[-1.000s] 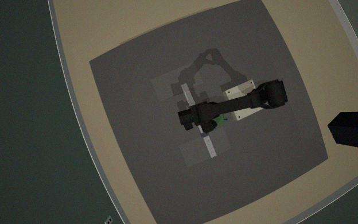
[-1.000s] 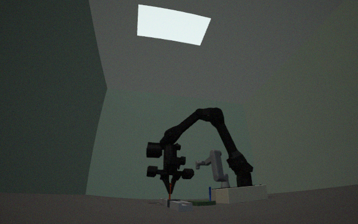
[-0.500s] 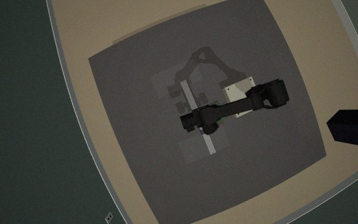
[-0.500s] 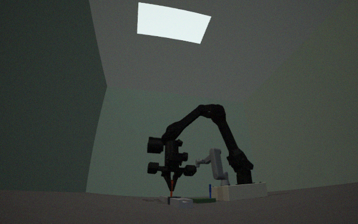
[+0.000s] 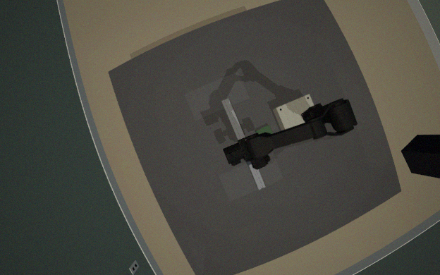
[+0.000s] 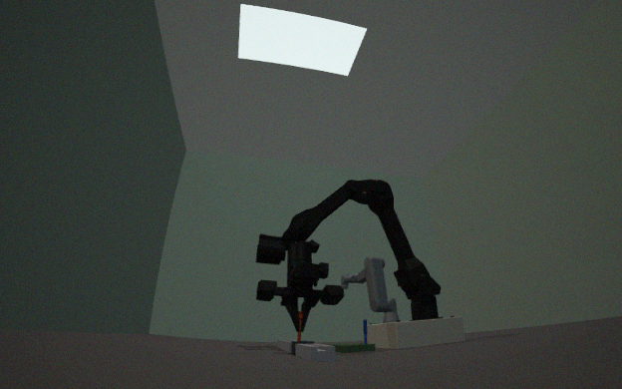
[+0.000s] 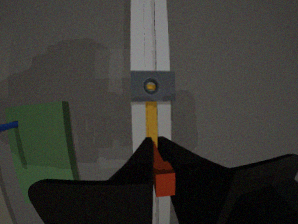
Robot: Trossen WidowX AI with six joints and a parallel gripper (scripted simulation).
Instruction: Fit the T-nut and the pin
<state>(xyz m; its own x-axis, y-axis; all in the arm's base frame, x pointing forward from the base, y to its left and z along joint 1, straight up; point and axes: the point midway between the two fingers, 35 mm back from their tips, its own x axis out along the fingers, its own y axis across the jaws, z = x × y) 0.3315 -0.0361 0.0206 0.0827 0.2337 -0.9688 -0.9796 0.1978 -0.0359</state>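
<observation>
The blue pin is 13 cm behind my gripper tip, 4 cm to the left of it and 2 cm below it. The rest, counted from my gripper tip: brass T-nut: 2 cm to the left; then green tray: 12 cm behind, 2 cm to the left, 4 cm below.
</observation>
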